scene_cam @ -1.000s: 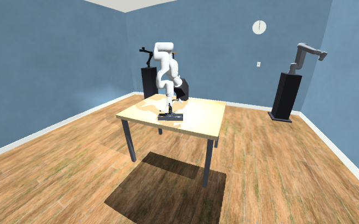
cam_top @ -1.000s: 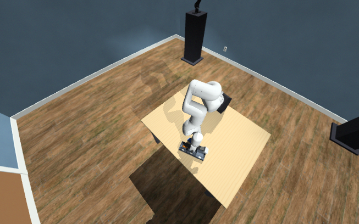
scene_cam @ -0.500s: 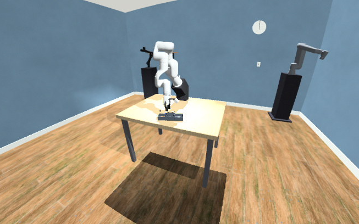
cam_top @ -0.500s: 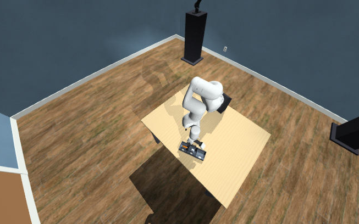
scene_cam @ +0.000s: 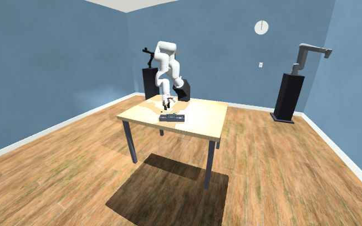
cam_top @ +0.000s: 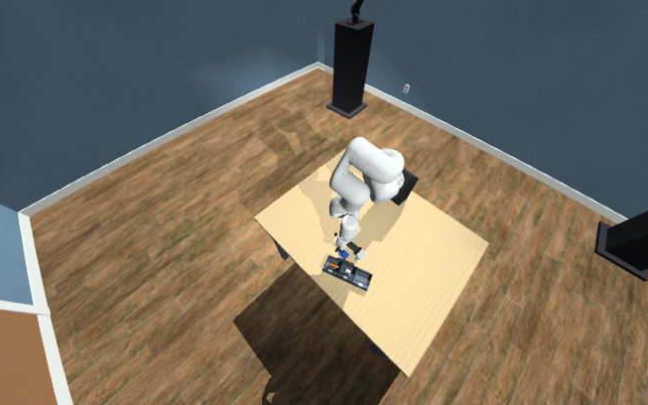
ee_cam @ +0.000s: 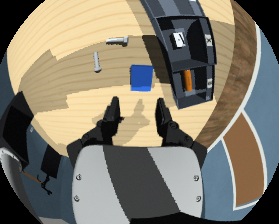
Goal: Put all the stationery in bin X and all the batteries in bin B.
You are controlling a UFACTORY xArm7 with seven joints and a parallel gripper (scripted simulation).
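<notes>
The blue block is 1 cm ahead of my hand, 1 cm to the left of it and 9 cm below it. Also, from my hand: dark double bin 8 cm ahead, 9 cm to the left, 7 cm below; then pencil sharpener 7 cm ahead, 9 cm to the left, 8 cm below; then orange battery 9 cm ahead, 1 cm to the left, 8 cm below.
</notes>
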